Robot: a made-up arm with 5 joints.
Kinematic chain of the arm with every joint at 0, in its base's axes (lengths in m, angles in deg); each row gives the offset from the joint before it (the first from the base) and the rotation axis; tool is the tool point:
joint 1: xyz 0 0 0.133 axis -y
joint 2: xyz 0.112 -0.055 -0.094 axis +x
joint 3: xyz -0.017 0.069 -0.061 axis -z
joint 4: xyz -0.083 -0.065 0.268 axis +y
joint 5: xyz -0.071 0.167 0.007 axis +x
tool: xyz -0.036 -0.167 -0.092
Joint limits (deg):
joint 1: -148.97..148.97
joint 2: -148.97..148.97
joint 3: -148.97..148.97
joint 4: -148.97..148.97
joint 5: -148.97..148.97
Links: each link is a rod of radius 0.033 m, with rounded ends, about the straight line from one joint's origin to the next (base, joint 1, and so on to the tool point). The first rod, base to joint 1, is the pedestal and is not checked.
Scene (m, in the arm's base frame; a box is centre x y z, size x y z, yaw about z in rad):
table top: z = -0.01
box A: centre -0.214 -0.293 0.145 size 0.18 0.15 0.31 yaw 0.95
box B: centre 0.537 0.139 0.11 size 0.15 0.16 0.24 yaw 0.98
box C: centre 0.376 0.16 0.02 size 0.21 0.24 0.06 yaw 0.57
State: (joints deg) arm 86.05 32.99 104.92 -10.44 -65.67
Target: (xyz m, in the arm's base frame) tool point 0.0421 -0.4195 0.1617
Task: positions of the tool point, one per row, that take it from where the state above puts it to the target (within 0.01 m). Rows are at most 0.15 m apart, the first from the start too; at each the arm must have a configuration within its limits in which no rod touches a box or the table.
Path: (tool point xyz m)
1: -0.2828 -0.0678 0.3315
2: -0.2189 -0.1525 0.3940
3: -0.1252 -0.2309 0.4296
4: -0.0133 -0.2971 0.4287
5: 0.1021 -0.3458 0.3874
6: 0.0804 -0.4129 0.3176
7: 0.1042 -0.4501 0.2363
8: 0.1654 -0.4512 0.1691
9: 0.2461 -0.4172 0.1329
10: 0.1916 -0.4334 0.1306
11: 0.1382 -0.4384 0.1344
12: 0.0881 -0.4334 0.1447
13: 0.0421 -0.4195 0.1617

